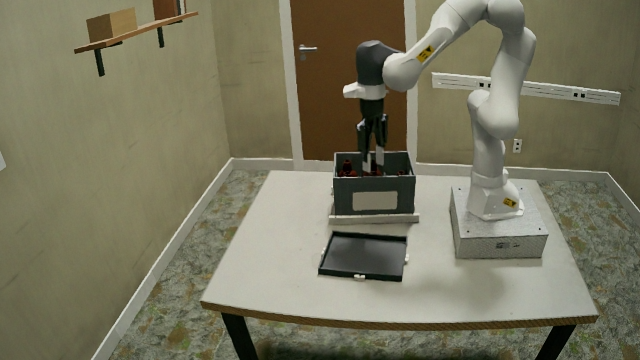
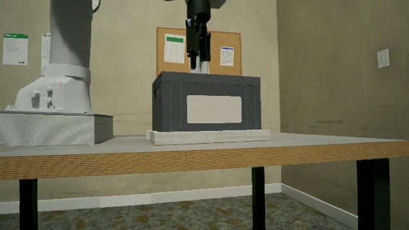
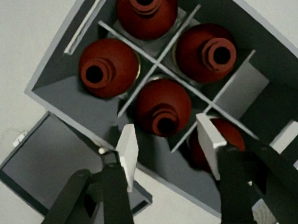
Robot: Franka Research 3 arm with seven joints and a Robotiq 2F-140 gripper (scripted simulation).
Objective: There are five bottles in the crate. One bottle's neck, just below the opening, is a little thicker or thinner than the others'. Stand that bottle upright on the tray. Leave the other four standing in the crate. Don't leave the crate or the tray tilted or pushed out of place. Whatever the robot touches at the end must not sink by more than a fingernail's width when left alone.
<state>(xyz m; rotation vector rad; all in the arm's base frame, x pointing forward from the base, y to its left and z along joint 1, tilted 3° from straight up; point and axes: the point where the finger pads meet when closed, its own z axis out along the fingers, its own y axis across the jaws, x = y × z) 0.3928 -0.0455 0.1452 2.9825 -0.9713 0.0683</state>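
My hand is 13 cm above the dark grey crate and 4 cm to the left of it. Round my hand: dark tray: 24 cm to the left, 20 cm below.
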